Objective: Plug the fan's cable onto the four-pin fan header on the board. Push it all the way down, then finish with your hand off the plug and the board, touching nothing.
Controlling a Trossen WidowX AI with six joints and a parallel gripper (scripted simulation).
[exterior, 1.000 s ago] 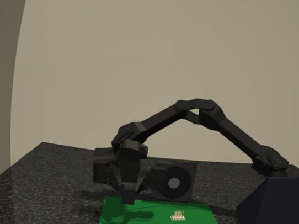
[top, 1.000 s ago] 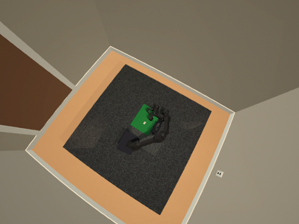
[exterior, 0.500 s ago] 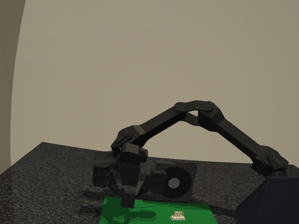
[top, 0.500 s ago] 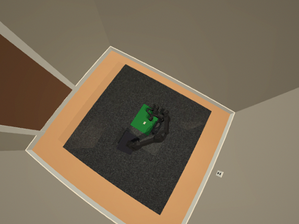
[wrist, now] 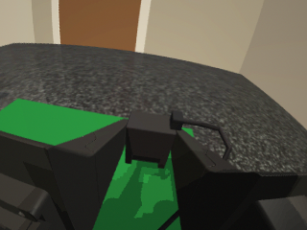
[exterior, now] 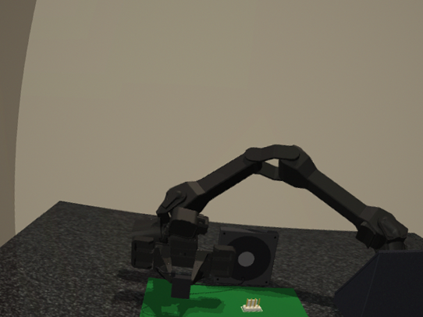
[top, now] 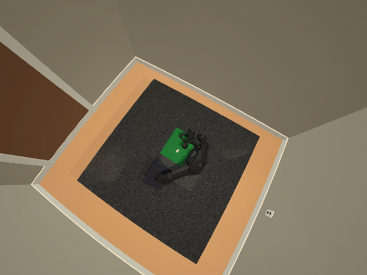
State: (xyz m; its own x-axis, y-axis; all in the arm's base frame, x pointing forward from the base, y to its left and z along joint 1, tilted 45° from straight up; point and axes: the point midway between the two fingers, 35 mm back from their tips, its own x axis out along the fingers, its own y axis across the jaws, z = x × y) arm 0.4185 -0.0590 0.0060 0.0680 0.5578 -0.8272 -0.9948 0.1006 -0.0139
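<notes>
Right now my gripper tip is 9 cm past the green board, 2 cm to the left of it and 8 cm above it. From my gripper tip the other things lie so: cream four-pin header (14 cm behind, 3 cm to the right, 7 cm below); then black fan plug (1 cm below); then black fan (15 cm behind, 17 cm to the right, 1 cm below).
</notes>
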